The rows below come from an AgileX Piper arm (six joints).
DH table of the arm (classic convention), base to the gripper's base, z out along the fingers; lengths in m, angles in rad. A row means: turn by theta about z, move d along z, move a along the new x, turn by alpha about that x. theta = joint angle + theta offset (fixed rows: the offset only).
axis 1: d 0.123, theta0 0, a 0, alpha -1.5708
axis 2: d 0, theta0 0.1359, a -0.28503, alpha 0
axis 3: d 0, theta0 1.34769, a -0.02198, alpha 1.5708
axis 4: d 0.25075, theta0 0, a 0, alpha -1.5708
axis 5: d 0, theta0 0, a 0, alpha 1.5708
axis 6: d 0.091, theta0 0, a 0, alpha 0
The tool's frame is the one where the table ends.
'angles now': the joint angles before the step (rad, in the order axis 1, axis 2, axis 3, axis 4, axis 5, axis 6). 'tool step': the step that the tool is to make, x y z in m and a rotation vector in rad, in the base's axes. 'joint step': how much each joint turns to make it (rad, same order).
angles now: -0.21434, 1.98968, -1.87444, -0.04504, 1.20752, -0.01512
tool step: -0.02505, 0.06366, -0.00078, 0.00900, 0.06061, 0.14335
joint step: 0.14365, -0.11817, 0.17826, 0.00024, 0.00113, 0.00020
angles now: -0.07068, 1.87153, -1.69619, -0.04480, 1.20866, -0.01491
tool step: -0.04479, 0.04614, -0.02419, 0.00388, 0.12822, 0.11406
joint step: 0.12206, -0.12069, 0.25773, 0.00087, -0.00852, 0.00825
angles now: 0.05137, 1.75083, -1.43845, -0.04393, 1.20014, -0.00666
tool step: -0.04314, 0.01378, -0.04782, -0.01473, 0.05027, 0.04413
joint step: 0.05524, -0.08673, 0.30836, -0.01777, -0.16938, 0.02558
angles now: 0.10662, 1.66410, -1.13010, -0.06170, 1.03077, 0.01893
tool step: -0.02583, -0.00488, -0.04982, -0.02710, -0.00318, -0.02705
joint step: 0.00216, -0.00188, 0.22580, -0.05265, -0.21993, 0.07380
